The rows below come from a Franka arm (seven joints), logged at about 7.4 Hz.
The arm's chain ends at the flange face. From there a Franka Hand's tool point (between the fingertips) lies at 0.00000 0.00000 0.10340 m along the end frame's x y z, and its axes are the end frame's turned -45 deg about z.
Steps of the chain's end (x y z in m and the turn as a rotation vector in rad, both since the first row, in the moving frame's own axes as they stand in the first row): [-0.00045, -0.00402, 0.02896, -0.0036, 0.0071, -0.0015]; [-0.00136, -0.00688, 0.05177, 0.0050, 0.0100, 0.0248]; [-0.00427, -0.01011, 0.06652, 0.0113, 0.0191, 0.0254]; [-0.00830, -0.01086, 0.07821, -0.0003, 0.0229, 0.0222]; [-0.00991, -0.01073, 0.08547, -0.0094, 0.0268, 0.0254]
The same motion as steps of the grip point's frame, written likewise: [0.00278, -0.00238, 0.02896, -0.0076, 0.0025, -0.0015]; [0.00500, -0.00545, 0.05176, -0.0035, 0.0106, 0.0248]; [0.00634, -0.00957, 0.06649, -0.0055, 0.0215, 0.0254]; [0.00344, -0.01183, 0.07818, -0.0164, 0.0160, 0.0222]; [0.00182, -0.01193, 0.08543, -0.0256, 0.0123, 0.0254]
